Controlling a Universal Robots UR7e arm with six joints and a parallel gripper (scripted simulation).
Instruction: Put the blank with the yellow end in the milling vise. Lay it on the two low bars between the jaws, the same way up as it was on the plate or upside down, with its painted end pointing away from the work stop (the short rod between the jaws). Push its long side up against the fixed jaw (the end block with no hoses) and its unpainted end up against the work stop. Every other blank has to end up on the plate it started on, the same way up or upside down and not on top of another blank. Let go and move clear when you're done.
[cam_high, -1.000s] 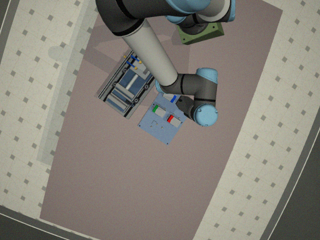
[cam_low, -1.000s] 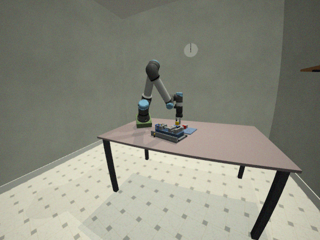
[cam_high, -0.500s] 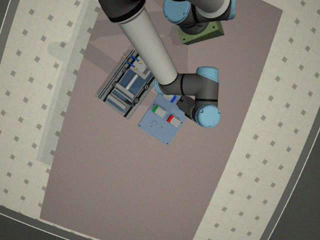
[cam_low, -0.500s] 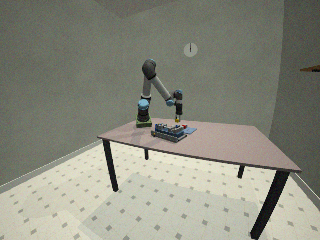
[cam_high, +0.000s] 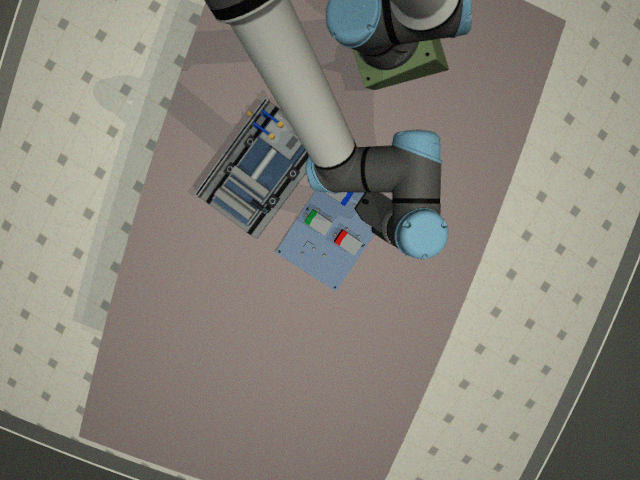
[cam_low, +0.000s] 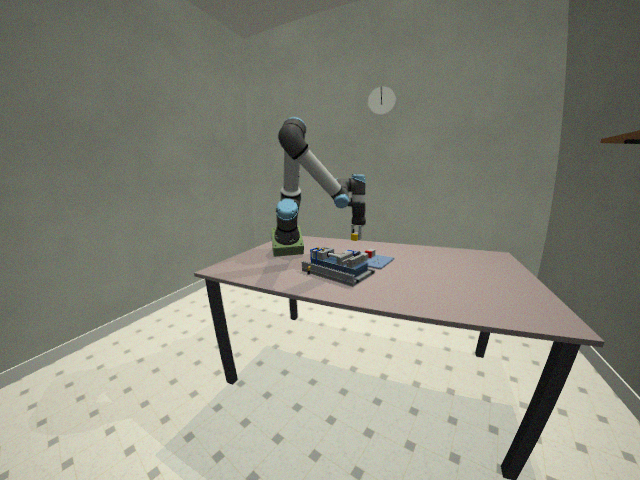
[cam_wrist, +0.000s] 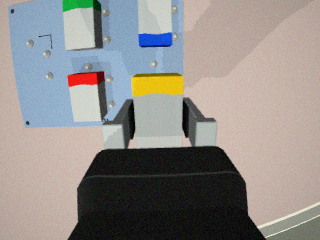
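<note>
The white rod is 90 mm behind my hand, 270 mm to the right of it and 50 mm below it. Round my hand: yellow-ended blank (20 mm below); blue-ended blank (40 mm behind, 80 mm to the right, 110 mm below); red-ended blank (80 mm ahead, 40 mm to the right, 110 mm below).
</note>
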